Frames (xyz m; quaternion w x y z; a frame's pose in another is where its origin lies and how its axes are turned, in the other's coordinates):
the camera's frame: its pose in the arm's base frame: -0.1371 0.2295 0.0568 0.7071 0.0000 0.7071 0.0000
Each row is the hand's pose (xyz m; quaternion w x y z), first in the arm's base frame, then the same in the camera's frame.
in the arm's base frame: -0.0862 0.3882 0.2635 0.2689 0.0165 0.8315 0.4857
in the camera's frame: -0.2067 0.1587 0.0509 0.7781 -0.3318 0.3978 0.3551
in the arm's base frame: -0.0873 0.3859 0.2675 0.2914 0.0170 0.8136 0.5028
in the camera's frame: -0.2107 0.1564 0.0498 0.7814 -0.3435 0.3693 0.3676
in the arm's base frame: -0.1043 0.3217 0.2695 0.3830 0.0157 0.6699 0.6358
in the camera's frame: -0.2127 0.0922 0.0328 0.7445 -0.4385 0.2029 0.4607
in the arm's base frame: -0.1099 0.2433 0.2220 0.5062 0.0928 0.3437 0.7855
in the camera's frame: -0.1652 0.0138 0.0272 0.6010 -0.4898 -0.1149 0.6211
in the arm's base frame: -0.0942 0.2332 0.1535 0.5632 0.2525 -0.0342 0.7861
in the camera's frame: -0.0967 0.0037 0.0429 0.3740 -0.3773 -0.4224 0.7344
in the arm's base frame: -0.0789 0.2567 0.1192 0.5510 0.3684 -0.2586 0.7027
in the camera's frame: -0.0624 0.0272 0.0582 0.2068 -0.2364 -0.5725 0.7574
